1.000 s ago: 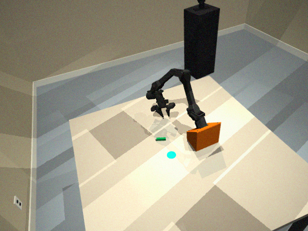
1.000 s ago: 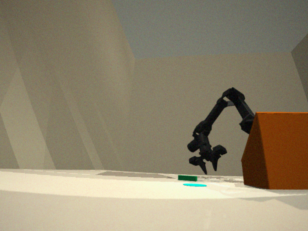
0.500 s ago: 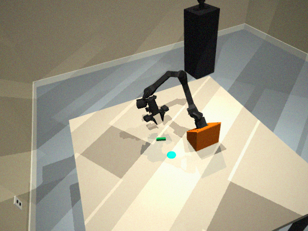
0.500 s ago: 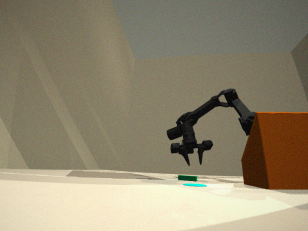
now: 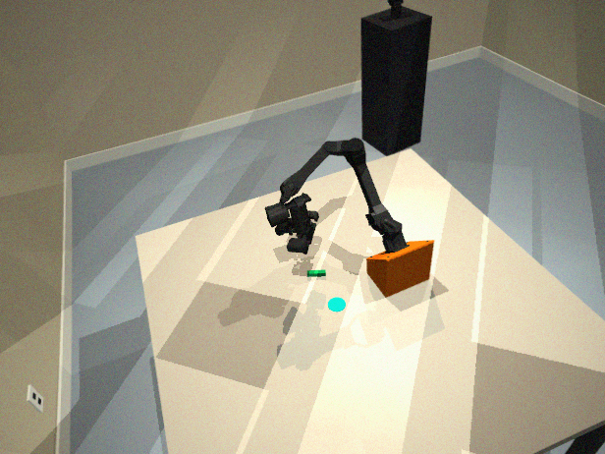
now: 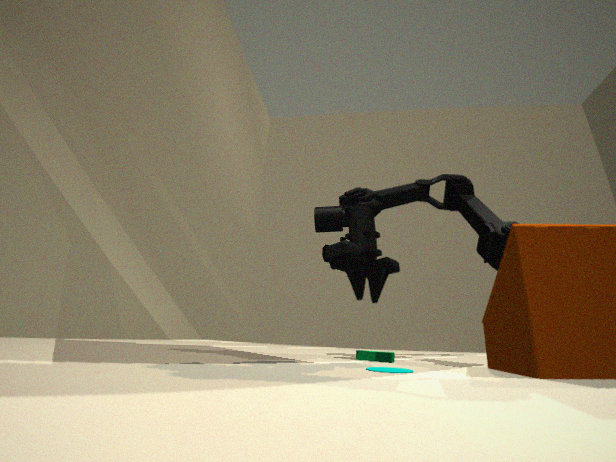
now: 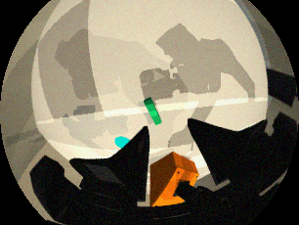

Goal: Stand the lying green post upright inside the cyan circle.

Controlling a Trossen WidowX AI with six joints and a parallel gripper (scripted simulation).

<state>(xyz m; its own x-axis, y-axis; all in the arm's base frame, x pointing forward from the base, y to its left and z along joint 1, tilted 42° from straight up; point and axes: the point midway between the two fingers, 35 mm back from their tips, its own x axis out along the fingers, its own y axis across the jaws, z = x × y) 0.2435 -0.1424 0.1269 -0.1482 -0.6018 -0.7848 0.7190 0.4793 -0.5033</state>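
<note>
My gripper tip is 10 mm past the green post, 30 mm to the right of it and 100 mm above it. Round my gripper tip: cyan circle (10 mm ahead, 190 mm to the left, 110 mm below).
</note>
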